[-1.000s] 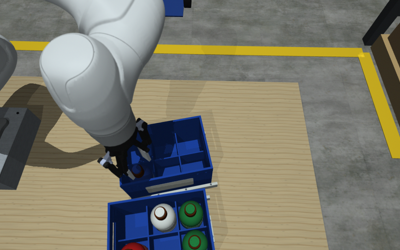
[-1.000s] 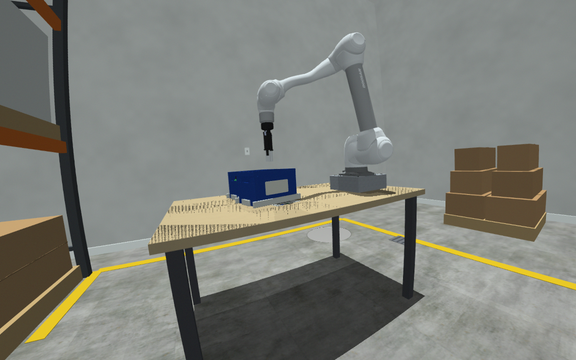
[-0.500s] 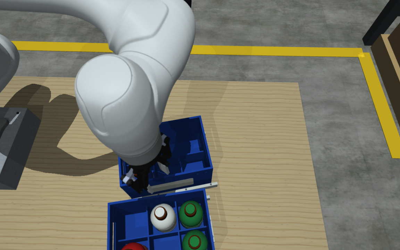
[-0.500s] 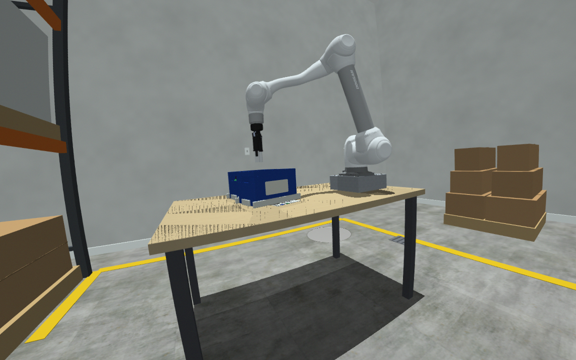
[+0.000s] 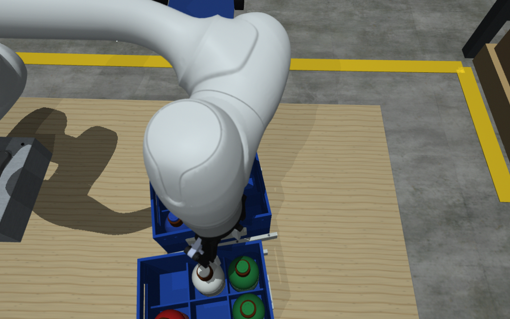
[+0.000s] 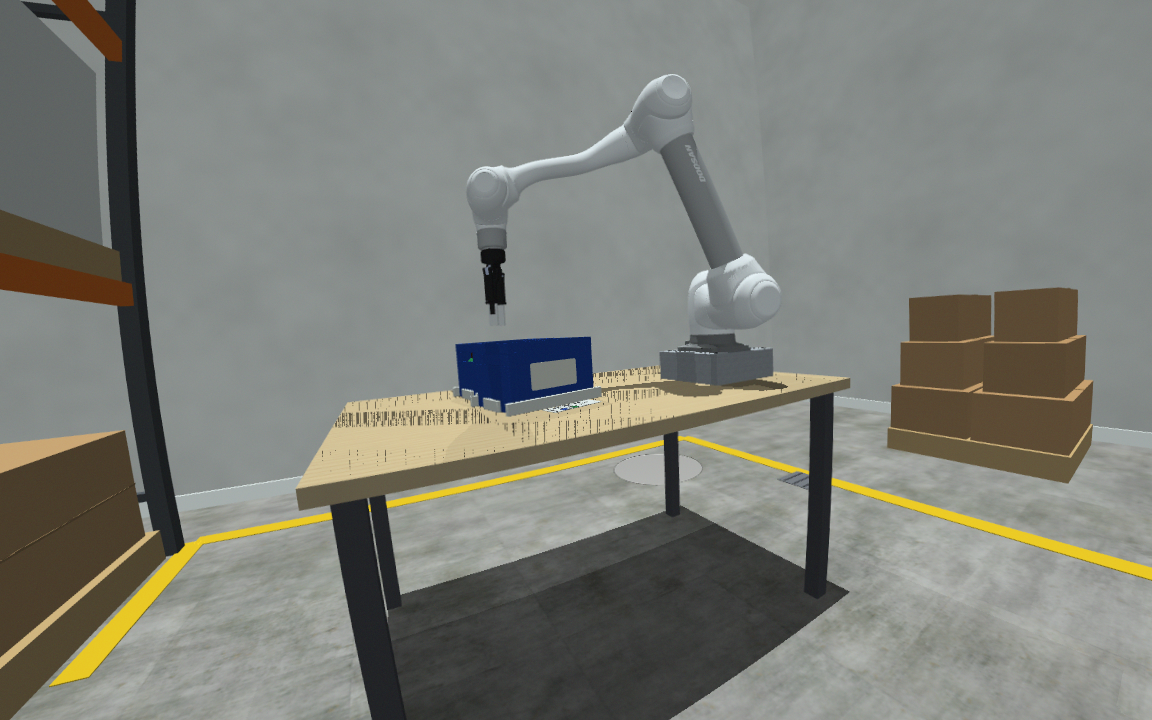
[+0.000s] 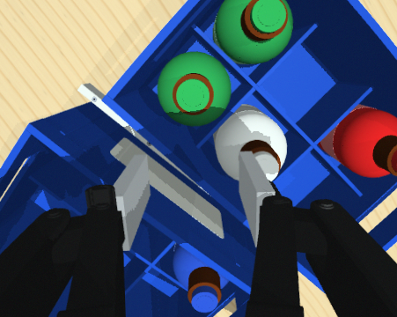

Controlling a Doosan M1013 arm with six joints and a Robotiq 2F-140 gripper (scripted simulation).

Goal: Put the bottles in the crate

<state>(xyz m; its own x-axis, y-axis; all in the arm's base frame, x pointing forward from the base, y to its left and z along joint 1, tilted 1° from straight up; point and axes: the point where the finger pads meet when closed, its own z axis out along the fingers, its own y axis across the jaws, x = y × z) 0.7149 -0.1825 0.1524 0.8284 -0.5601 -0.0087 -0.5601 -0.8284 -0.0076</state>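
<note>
The white bottle is 5 cm behind my hand, 4 cm to the right of it and 17 cm below it. From my hand the other things lie so: pick list (11 cm behind, 28 cm to the left, 25 cm below); then blue bottle (13 cm behind, 9 cm to the left, 17 cm below); then red bottle (12 cm behind, 15 cm to the right, 17 cm below).
</note>
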